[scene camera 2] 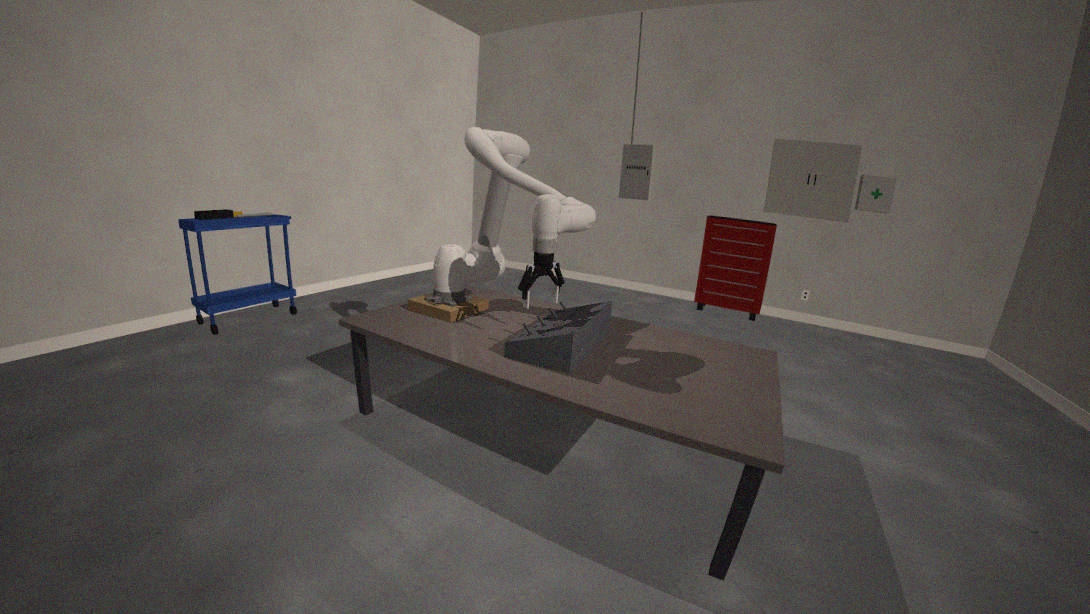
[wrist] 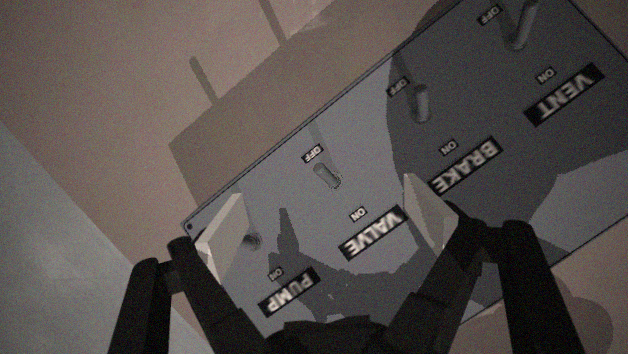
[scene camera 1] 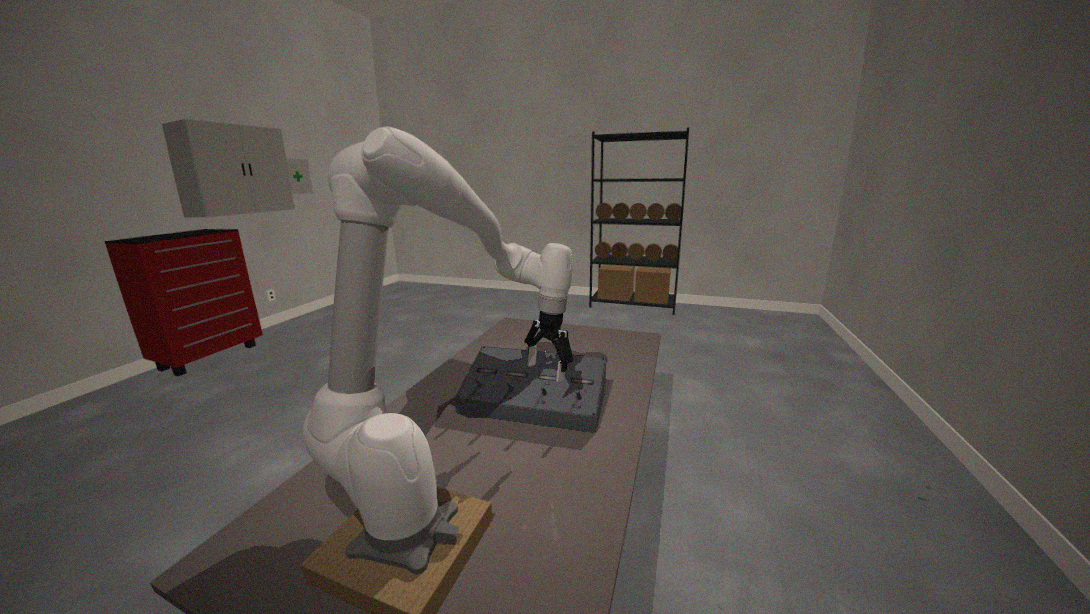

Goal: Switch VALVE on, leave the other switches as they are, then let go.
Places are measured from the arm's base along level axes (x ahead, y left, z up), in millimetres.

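Where they show: gripper, fingertip midpoint: (scene camera 2: pixel 540 304) (wrist: pixel 323 200) (scene camera 1: pixel 545 372); arm's base, link origin: (scene camera 2: pixel 448 299) (scene camera 1: pixel 405 530).
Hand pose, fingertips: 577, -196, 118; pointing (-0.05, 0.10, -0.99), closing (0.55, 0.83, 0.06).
Each offset is from my fingertips to the centre of the thing, as dx, dy, dz. Level surfaces: height alone.
The dark grey switch panel @[+87, +65, -114] (scene camera 1: pixel 526 415) (scene camera 2: pixel 540 352) (wrist: pixel 355 135) lies on the table. In the wrist view the VALVE lever @[+1, +9, -66] (wrist: pixel 326 175) leans toward its OFF label. The BRAKE lever @[+7, +129, -66] (wrist: pixel 421 104) and the VENT lever @[+12, +249, -66] (wrist: pixel 524 25) also lean to their OFF side. The PUMP switch's base @[-4, -111, -66] (wrist: pixel 251 241) shows beside the left finger, which hides its lever and OFF label. My gripper (scene camera 1: pixel 546 364) (scene camera 2: pixel 542 300) (wrist: pixel 323 200) is open and empty above the panel. In the wrist view the VALVE lever shows between the two fingers, a little beyond them; exact height is unclear.
The panel stands on a brown table @[dz -172] (scene camera 1: pixel 564 488) (scene camera 2: pixel 709 381), with the arm's wooden base block (scene camera 1: pixel 469 526) (scene camera 2: pixel 438 311) at one end. A red tool cabinet (scene camera 1: pixel 190 293) (scene camera 2: pixel 736 263), a shelf rack (scene camera 1: pixel 639 136) and a blue cart (scene camera 2: pixel 251 222) stand away from the table.
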